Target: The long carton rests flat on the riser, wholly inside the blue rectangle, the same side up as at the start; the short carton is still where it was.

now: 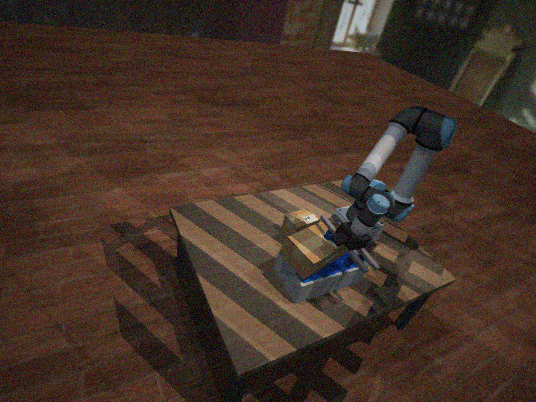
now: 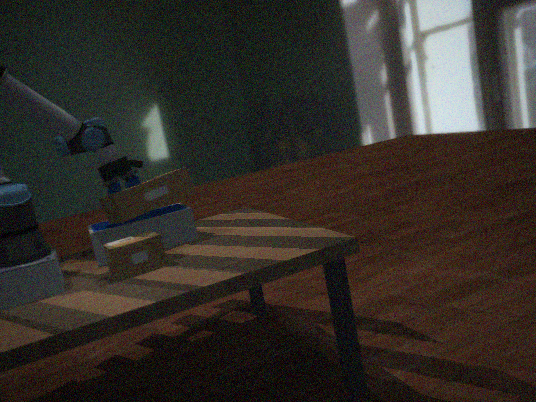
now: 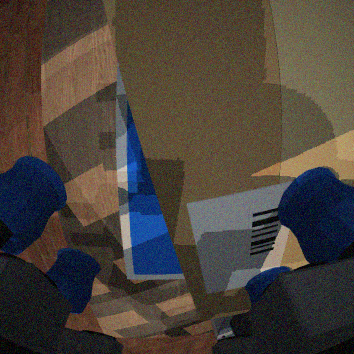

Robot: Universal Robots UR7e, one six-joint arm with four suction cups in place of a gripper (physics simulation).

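The long carton is brown with a grey barcode label. It lies tilted just over the grey riser. It covers much of the blue rectangle, and its near side hangs past the riser's edge. I cannot tell whether it touches the riser. My gripper sits on the carton's end nearest the arm. The right pair of suction cups is on the labelled top. The left pair hangs off the carton's side. The short carton stands on the table beside the riser.
The striped table carries the riser near its right half. The arm's base stands at the table's far right corner. A dark wooden floor surrounds the table.
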